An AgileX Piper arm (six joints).
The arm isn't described. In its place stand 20 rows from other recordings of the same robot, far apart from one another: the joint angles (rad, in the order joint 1, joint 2, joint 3, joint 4, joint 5, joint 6), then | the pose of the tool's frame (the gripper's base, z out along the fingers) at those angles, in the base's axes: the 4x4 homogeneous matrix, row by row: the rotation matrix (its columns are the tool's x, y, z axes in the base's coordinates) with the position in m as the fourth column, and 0 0 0 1 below.
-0.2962, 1.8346, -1.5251, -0.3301, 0.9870, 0.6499 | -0.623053 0.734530 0.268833 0.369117; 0.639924 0.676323 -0.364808 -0.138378; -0.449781 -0.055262 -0.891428 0.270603; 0 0 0 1
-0.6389, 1.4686, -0.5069, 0.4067, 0.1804, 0.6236 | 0.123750 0.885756 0.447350 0.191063; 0.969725 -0.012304 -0.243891 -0.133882; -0.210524 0.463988 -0.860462 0.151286; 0 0 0 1
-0.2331, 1.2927, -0.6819, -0.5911, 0.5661, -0.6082 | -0.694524 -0.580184 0.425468 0.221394; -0.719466 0.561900 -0.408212 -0.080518; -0.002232 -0.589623 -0.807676 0.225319; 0 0 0 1
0.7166, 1.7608, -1.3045, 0.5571, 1.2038, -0.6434 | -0.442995 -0.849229 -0.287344 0.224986; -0.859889 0.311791 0.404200 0.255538; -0.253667 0.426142 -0.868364 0.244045; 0 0 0 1
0.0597, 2.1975, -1.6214, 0.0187, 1.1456, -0.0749 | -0.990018 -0.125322 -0.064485 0.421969; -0.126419 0.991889 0.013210 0.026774; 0.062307 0.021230 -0.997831 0.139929; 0 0 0 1
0.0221, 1.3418, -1.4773, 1.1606, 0.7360, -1.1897 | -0.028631 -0.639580 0.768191 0.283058; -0.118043 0.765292 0.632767 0.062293; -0.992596 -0.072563 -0.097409 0.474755; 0 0 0 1
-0.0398, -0.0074, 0.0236, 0.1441, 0.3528, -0.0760 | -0.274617 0.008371 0.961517 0.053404; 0.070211 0.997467 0.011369 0.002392; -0.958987 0.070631 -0.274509 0.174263; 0 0 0 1
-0.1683, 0.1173, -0.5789, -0.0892, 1.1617, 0.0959 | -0.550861 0.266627 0.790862 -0.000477; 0.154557 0.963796 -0.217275 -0.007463; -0.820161 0.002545 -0.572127 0.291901; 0 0 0 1
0.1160, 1.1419, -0.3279, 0.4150, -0.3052, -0.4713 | -0.426936 -0.037771 0.903493 0.201086; -0.123113 0.992252 -0.016694 0.012332; -0.895862 -0.118359 -0.428278 0.206720; 0 0 0 1
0.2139, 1.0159, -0.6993, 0.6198, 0.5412, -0.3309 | -0.696005 -0.285321 0.658915 0.190143; 0.060014 0.891335 0.449355 0.069170; -0.715525 0.352298 -0.603250 0.292869; 0 0 0 1
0.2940, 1.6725, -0.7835, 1.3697, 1.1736, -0.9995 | -0.938209 -0.320296 -0.131053 0.234298; -0.245479 0.349013 0.904395 0.156850; -0.243935 0.880682 -0.406073 0.198167; 0 0 0 1
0.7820, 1.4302, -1.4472, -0.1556, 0.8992, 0.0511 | -0.473491 -0.661428 0.581652 0.227302; -0.534897 0.740581 0.406724 0.210202; -0.699779 -0.118544 -0.704455 0.391868; 0 0 0 1
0.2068, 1.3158, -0.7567, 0.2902, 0.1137, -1.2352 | -0.125713 -0.571280 0.811070 0.269030; -0.855138 0.476858 0.203333 0.059461; -0.502926 -0.668016 -0.548471 0.261696; 0 0 0 1
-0.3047, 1.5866, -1.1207, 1.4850, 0.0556, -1.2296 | -0.282069 0.332566 0.899909 0.352987; 0.353000 0.908172 -0.224975 -0.105730; -0.892092 0.254210 -0.373563 0.298484; 0 0 0 1
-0.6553, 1.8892, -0.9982, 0.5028, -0.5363, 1.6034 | 0.805256 -0.129912 0.578521 0.302339; 0.468614 -0.458341 -0.755198 -0.260637; 0.363269 0.879230 -0.308203 0.185789; 0 0 0 1
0.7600, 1.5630, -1.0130, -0.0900, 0.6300, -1.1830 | 0.438055 -0.818966 0.370679 0.229873; -0.893547 -0.351550 0.279259 0.211836; -0.098392 -0.453550 -0.885783 0.232812; 0 0 0 1
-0.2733, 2.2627, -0.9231, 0.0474, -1.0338, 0.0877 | -0.173558 0.329405 0.928100 0.382263; 0.164589 0.938850 -0.302442 -0.111002; -0.970973 0.100263 -0.217162 0.064795; 0 0 0 1
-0.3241, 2.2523, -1.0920, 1.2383, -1.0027, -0.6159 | -0.190705 0.956925 0.218922 0.348780; 0.303063 0.269514 -0.914065 -0.193658; -0.933694 -0.107969 -0.341406 0.077092; 0 0 0 1
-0.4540, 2.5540, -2.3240, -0.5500, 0.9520, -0.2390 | -0.967333 0.080322 0.240446 0.478214; -0.080284 0.802594 -0.591098 -0.276480; -0.240459 -0.591093 -0.769927 0.163425; 0 0 0 1
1.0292, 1.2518, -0.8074, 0.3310, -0.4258, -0.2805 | 0.006942 -0.780373 0.625276 0.155213; 0.055368 0.624632 0.778954 0.234304; -0.998442 0.029213 0.047544 0.340514; 0 0 0 1
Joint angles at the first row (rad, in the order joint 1, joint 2, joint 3, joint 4, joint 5, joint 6):
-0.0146 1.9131 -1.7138 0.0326 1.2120 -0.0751
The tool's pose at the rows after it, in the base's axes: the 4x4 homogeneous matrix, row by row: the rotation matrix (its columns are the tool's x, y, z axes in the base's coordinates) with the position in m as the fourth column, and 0 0 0 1 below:
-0.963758 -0.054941 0.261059 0.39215; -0.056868 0.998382 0.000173 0.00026; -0.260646 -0.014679 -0.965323 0.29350; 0 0 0 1
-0.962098 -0.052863 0.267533 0.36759; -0.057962 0.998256 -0.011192 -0.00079; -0.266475 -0.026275 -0.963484 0.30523; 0 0 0 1
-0.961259 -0.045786 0.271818 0.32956; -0.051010 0.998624 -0.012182 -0.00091; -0.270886 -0.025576 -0.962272 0.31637; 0 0 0 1
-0.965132 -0.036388 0.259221 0.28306; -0.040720 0.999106 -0.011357 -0.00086; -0.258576 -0.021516 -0.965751 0.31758; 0 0 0 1
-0.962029 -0.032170 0.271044 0.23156; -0.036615 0.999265 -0.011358 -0.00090; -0.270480 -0.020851 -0.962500 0.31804; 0 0 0 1
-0.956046 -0.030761 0.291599 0.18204; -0.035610 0.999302 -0.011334 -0.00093; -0.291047 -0.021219 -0.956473 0.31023; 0 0 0 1
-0.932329 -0.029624 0.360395 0.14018; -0.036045 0.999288 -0.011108 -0.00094; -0.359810 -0.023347 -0.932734 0.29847; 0 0 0 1
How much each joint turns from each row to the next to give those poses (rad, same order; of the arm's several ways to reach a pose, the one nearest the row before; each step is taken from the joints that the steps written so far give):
0.0153 -0.0564 0.0386 -0.0326 0.0005 0.0188
0.0000 -0.0949 0.0881 -0.0121 -0.0001 0.0032
0.0000 -0.1395 0.1358 -0.0011 -0.0007 0.0073
0.0000 -0.1601 0.1736 0.0009 -0.0003 0.0100
-0.0001 -0.1852 0.1708 0.0000 0.0020 0.0041
0.0001 -0.1861 0.1671 0.0000 -0.0023 0.0010
0.0000 -0.1853 0.1519 0.0000 -0.0395 0.0000

